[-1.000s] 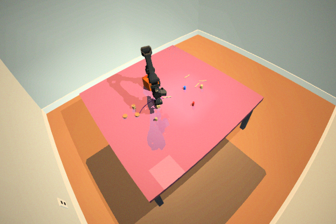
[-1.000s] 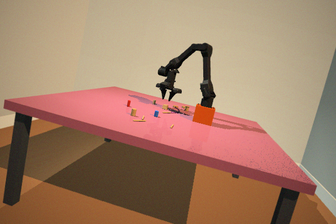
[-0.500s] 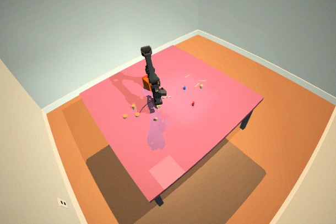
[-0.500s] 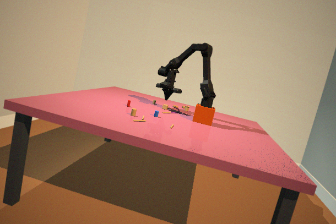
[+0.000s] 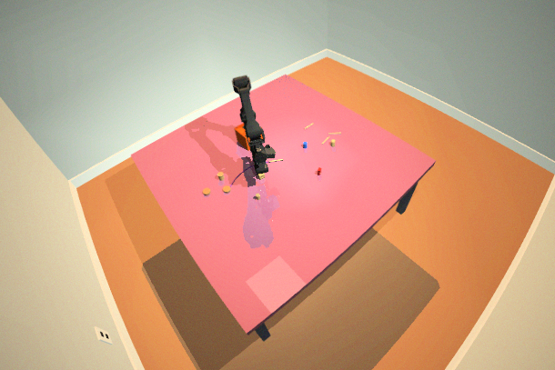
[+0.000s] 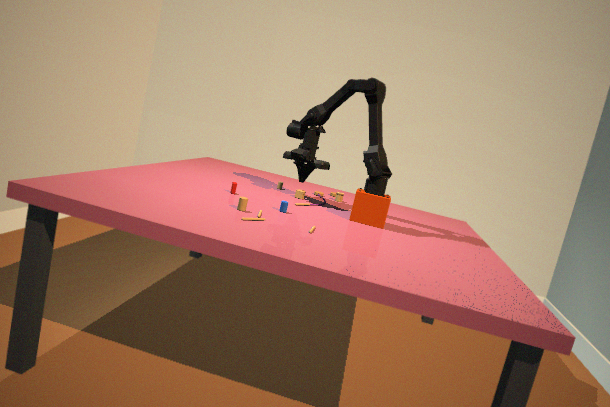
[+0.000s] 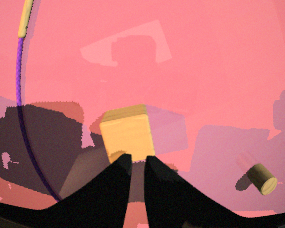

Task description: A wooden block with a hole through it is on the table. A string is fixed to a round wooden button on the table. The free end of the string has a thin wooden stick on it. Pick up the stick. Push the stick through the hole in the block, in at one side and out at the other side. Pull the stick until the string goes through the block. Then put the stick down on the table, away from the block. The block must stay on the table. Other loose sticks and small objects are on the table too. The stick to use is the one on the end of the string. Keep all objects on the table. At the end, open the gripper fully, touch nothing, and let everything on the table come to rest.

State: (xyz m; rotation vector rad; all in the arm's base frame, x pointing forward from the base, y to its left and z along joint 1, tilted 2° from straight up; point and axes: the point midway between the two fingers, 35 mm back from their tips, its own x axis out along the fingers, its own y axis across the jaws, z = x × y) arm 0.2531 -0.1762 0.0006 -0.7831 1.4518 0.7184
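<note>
The wooden block lies 10 mm behind my gripper tip and 50 mm below it. The rest, counted from my gripper tip: round wooden button: 80 mm behind, 180 mm to the right, 50 mm below; then thin wooden stick: 30 mm behind, 120 mm to the left, 60 mm below; then red peg: 220 mm ahead, 200 mm to the left, 40 mm below.
</note>
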